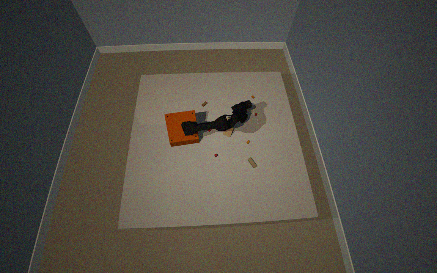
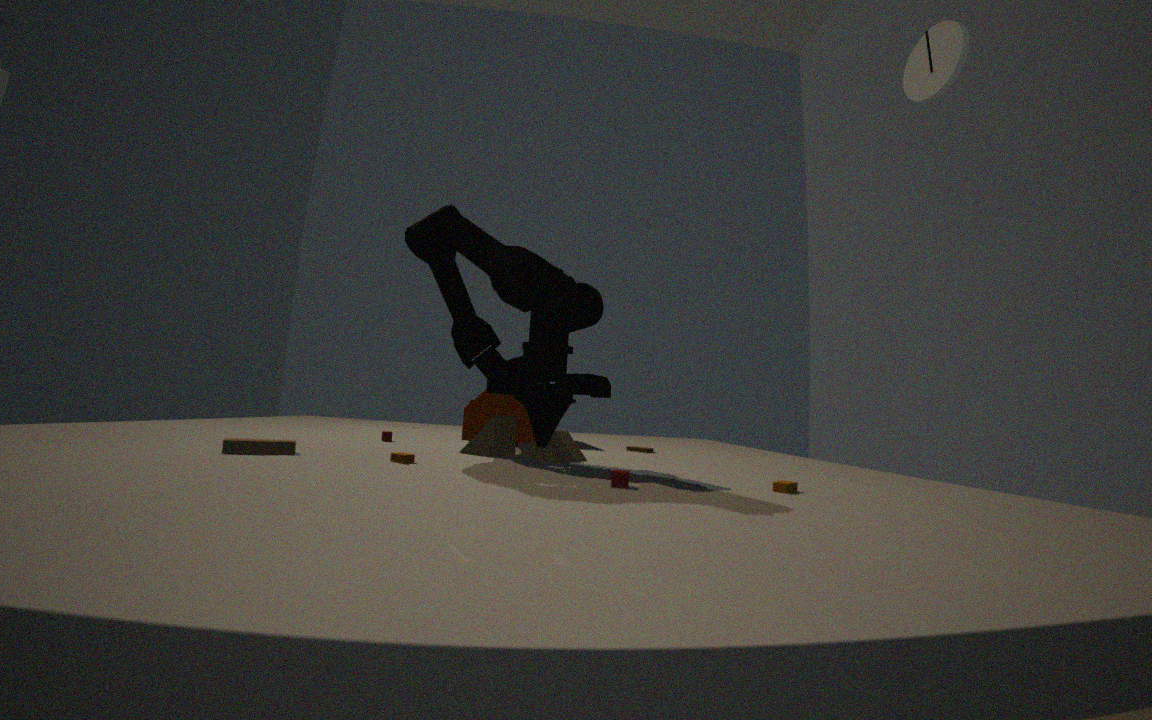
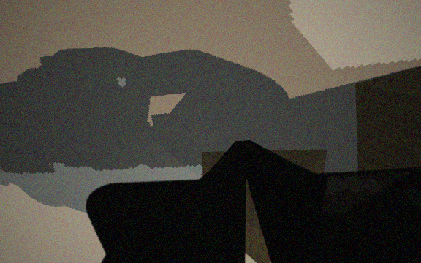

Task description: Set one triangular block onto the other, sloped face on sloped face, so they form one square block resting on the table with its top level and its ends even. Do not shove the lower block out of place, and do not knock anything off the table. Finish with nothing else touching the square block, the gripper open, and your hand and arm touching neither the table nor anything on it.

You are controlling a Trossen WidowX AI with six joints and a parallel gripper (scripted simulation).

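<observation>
Now: gripper tip 40 mm past the triangular block and 20 mm to the right of it.
</observation>
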